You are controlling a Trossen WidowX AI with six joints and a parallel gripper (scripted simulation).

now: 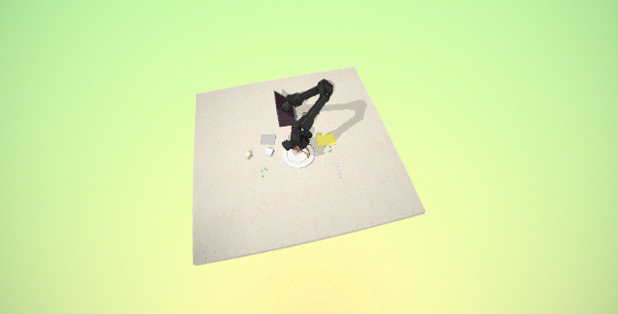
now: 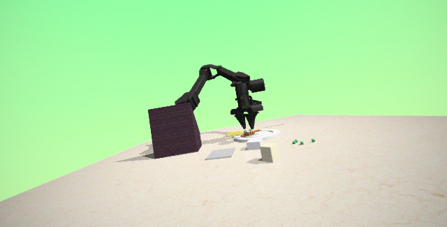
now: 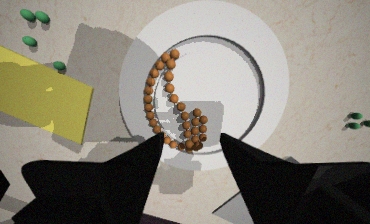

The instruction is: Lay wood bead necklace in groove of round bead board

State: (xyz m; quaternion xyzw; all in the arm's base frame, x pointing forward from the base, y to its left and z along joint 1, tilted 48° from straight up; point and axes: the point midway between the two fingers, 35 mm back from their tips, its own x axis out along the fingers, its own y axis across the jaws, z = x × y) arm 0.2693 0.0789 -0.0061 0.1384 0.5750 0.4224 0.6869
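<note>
Now: gripper tip 30 mm short of the round white bead board and 30 mm above it. The rest, counted from my gripper tip: thin white strip (220 mm to the left, 180 mm ahead, 40 mm below); yellow card (190 mm to the left, 60 mm behind, 40 mm below); grey flat plate (190 mm to the right, 130 mm behind, 40 mm below).
</note>
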